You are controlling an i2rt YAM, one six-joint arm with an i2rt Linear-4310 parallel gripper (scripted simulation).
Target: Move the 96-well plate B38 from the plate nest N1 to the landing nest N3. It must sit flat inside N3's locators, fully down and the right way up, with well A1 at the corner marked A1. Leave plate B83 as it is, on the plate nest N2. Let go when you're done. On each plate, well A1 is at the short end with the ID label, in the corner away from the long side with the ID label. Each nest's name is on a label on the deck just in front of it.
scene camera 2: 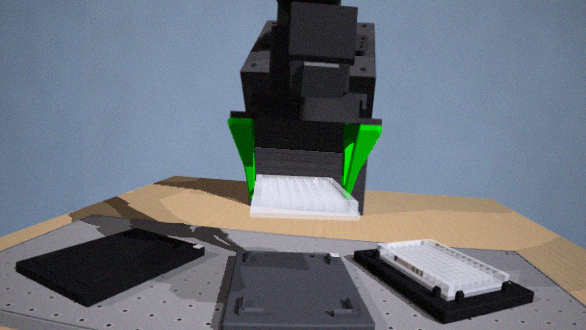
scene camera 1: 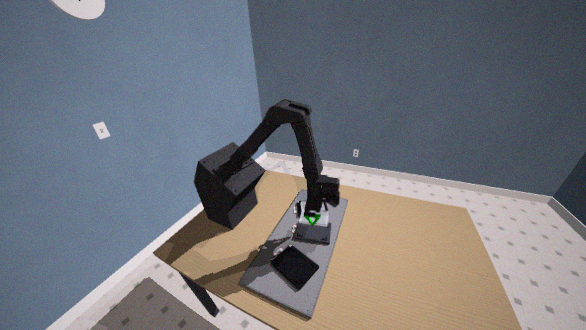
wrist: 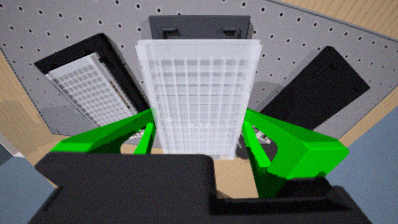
Labels:
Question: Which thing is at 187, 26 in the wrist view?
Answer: A grey landing nest.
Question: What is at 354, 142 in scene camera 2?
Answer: My gripper.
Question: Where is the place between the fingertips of my gripper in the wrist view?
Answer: At 198, 112

